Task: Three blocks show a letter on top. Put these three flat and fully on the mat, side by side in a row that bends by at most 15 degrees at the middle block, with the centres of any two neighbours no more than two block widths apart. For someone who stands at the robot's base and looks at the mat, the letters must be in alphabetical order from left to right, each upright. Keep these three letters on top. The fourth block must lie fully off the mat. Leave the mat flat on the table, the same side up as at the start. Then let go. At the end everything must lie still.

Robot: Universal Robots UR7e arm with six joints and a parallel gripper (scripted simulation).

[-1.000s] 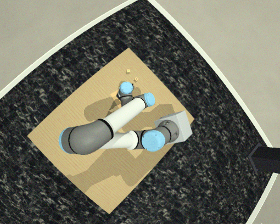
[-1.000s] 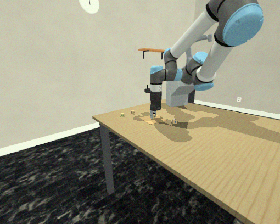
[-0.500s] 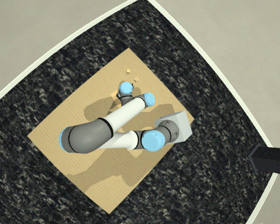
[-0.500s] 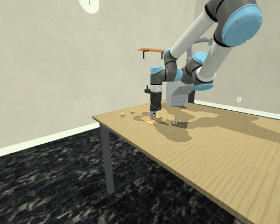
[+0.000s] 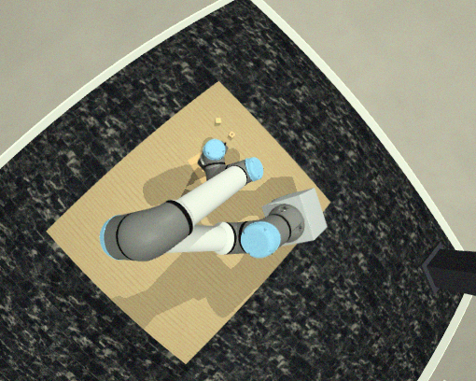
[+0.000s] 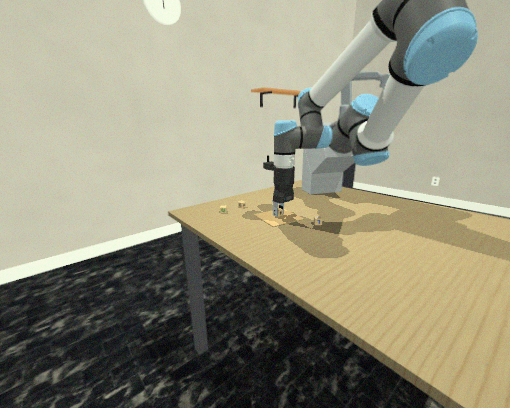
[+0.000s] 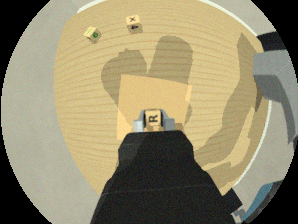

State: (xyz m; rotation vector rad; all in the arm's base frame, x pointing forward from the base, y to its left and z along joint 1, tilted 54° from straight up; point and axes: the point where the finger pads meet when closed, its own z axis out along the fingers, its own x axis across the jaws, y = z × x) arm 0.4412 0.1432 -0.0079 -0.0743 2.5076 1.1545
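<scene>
Right now my hand is 3 cm above the mat.
</scene>
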